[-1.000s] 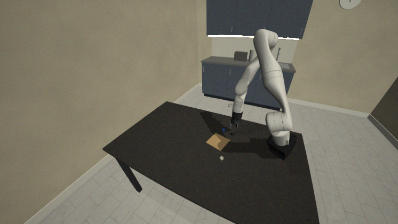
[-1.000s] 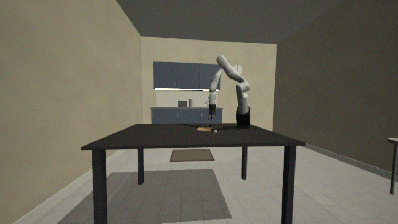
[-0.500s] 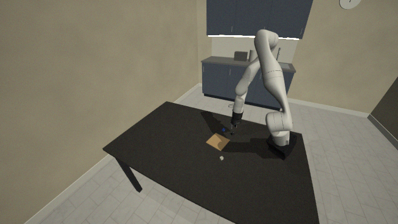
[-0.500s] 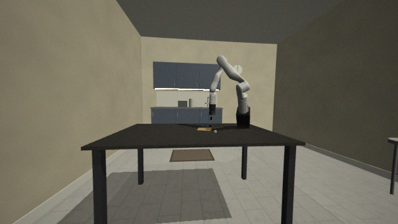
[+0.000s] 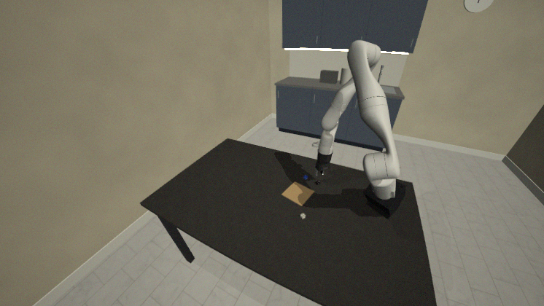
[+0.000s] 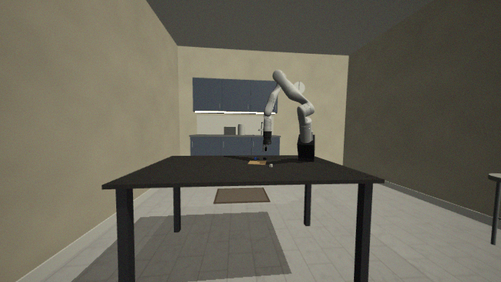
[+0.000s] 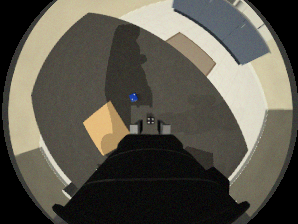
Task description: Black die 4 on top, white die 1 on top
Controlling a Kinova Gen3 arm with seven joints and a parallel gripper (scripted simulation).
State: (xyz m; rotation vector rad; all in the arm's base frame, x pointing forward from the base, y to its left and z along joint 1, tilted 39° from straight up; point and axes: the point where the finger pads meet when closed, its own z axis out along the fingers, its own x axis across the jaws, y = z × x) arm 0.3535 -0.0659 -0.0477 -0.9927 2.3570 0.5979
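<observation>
My hand is 9 cm above the black die. Also, from my hand: white die 27 cm to the left, 9 cm below, 4 cm behind; then tan mat 14 cm to the left, 9 cm below, 6 cm ahead; then blue die 9 cm below, 8 cm ahead, 1 cm to the right.
</observation>
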